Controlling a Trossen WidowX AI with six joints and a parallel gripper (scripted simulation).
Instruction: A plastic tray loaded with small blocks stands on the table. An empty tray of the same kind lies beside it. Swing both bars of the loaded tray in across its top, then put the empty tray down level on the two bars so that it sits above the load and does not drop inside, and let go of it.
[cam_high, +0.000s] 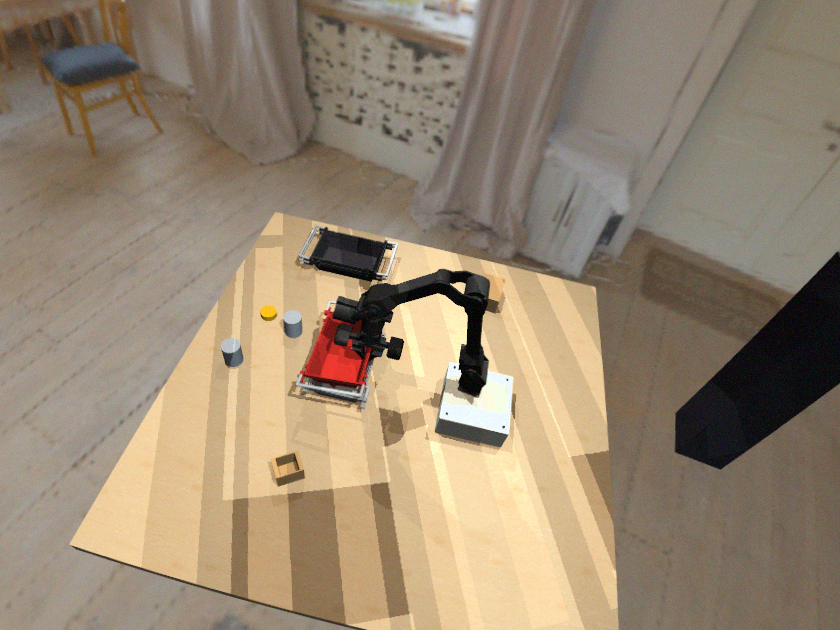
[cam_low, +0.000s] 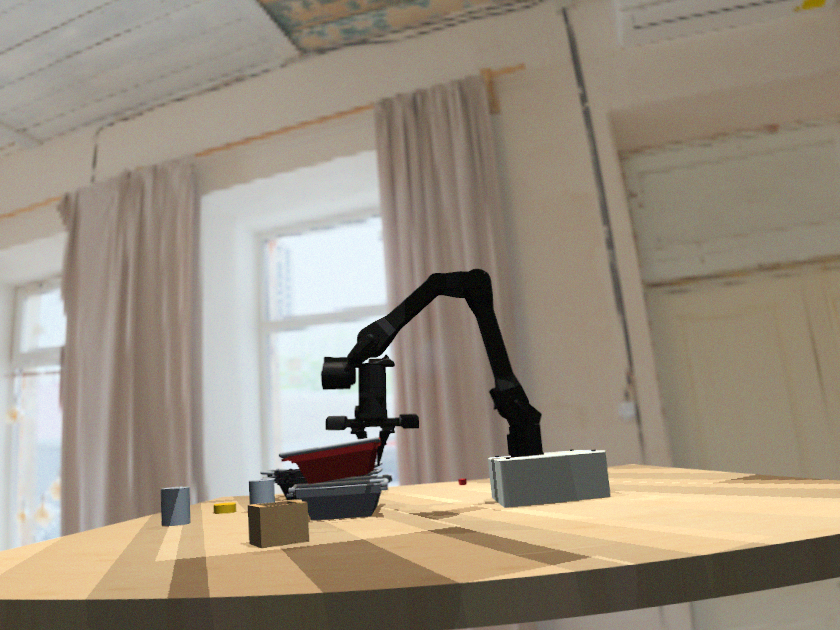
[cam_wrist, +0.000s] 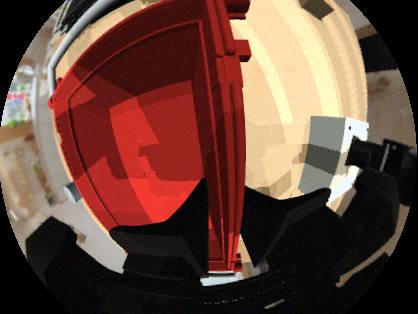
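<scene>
The red tray lies 70 mm ahead of my gripper tip, 10 mm to the left of it and 30 mm above it. From my gripper tip the other things lie so: red cube (120 mm behind, 520 mm to the right, 80 mm below); then small box (50 mm ahead, 360 mm to the left, 70 mm below); then yellow disc (380 mm ahead, 80 mm to the right, 80 mm below).
</scene>
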